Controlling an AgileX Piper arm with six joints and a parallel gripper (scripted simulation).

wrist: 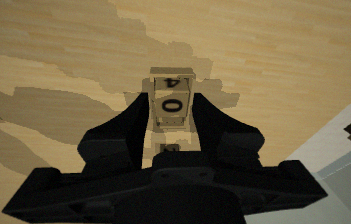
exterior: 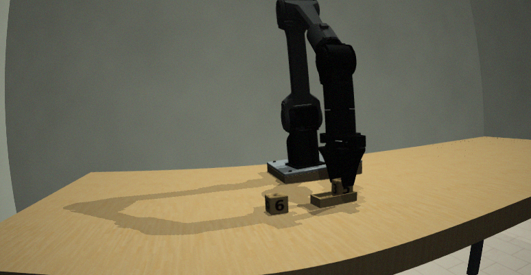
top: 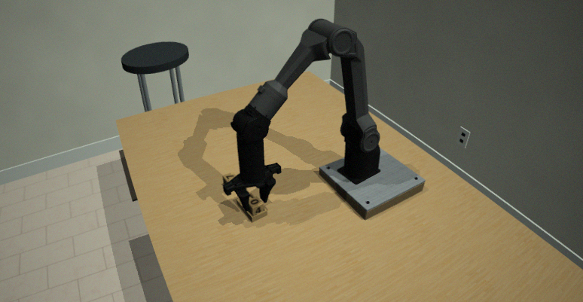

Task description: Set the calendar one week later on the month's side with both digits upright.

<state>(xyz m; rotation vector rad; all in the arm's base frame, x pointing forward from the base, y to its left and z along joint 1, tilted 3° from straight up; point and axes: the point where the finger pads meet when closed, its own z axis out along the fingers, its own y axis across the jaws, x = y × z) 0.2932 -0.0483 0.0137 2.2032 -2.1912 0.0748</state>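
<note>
My gripper is now 3 cm above the small wooden tray and 2 cm to the left of it.
</note>
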